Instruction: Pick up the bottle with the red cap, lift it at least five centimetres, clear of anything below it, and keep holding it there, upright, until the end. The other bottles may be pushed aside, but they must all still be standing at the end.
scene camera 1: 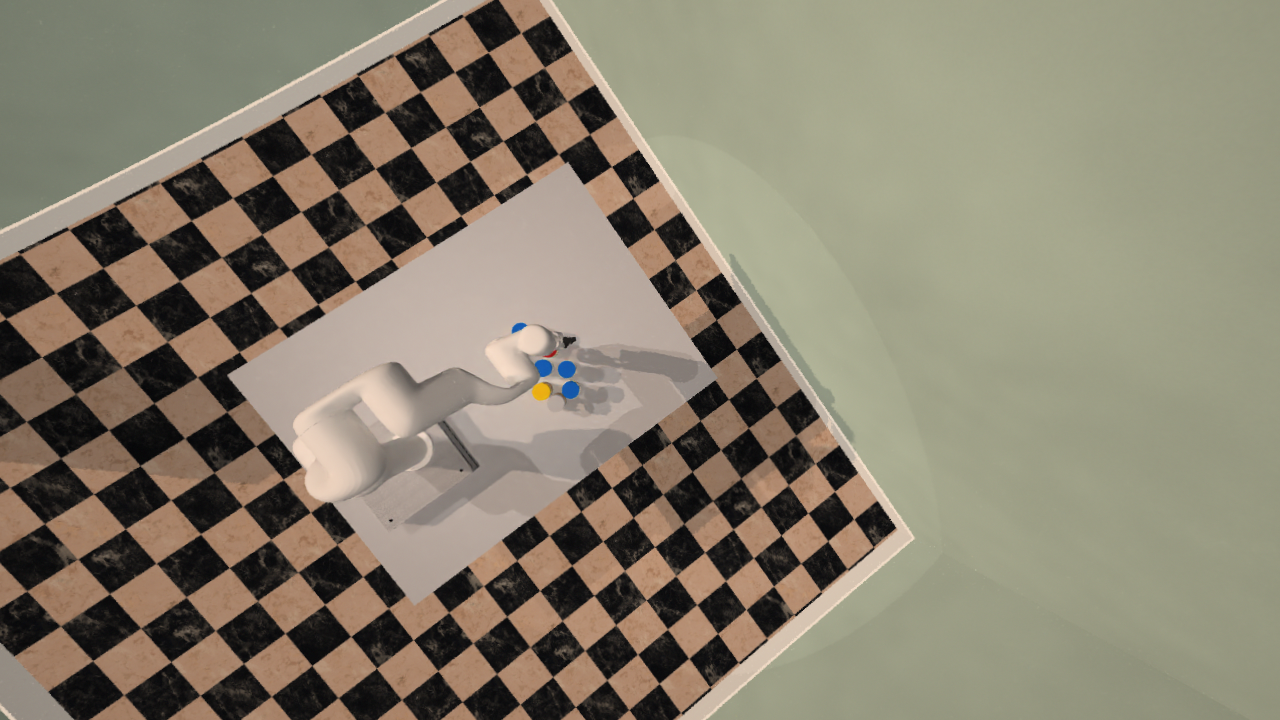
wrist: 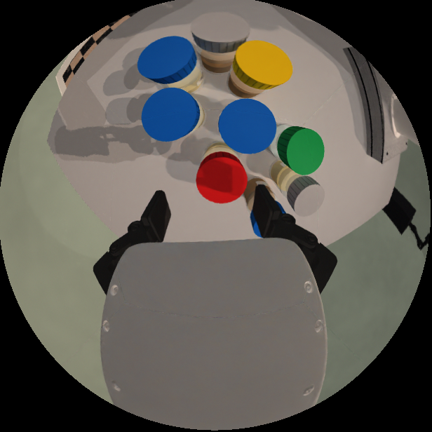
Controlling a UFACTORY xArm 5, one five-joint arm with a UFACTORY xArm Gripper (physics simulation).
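Seen in the pictures: arm's base at its link origin: (scene camera 1: 412, 449).
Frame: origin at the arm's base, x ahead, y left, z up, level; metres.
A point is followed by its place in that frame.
Observation:
The bottle with the red cap (scene camera 1: 549, 352) (wrist: 221, 177) stands upright, partly hidden under the wrist in the scene view. My gripper (scene camera 1: 567, 341) @(x 0.524, y 0.012, z 0.058 m) (wrist: 210, 199) is open and empty. In the wrist view the red cap shows ahead of the fingertips and between their lines, nearer the right finger. A blue-capped bottle (scene camera 1: 520, 329) @(x 0.479, y 0.106, z 0.037 m) (wrist: 260, 224) is partly hidden behind the right finger in the wrist view. Another blue-capped bottle (scene camera 1: 542, 367) @(x 0.464, y -0.028, z 0.037 m) (wrist: 247, 126) stands just beyond the red cap, and a third blue-capped bottle (scene camera 1: 566, 368) @(x 0.521, y -0.074, z 0.037 m) (wrist: 170, 114) stands beyond it to the left.
A green-capped bottle (wrist: 301, 150) and a grey-capped bottle (wrist: 306, 196) stand right of the red one. Farther off stand a yellow-capped bottle (scene camera 1: 540, 391) @(x 0.415, y -0.085, z 0.037 m) (wrist: 262, 65), a blue-capped one (scene camera 1: 570, 389) @(x 0.492, y -0.135, z 0.037 m) (wrist: 168, 59) and a larger grey-capped one (scene camera 1: 556, 403) @(x 0.432, y -0.145, z 0.038 m) (wrist: 220, 27). All stand upright.

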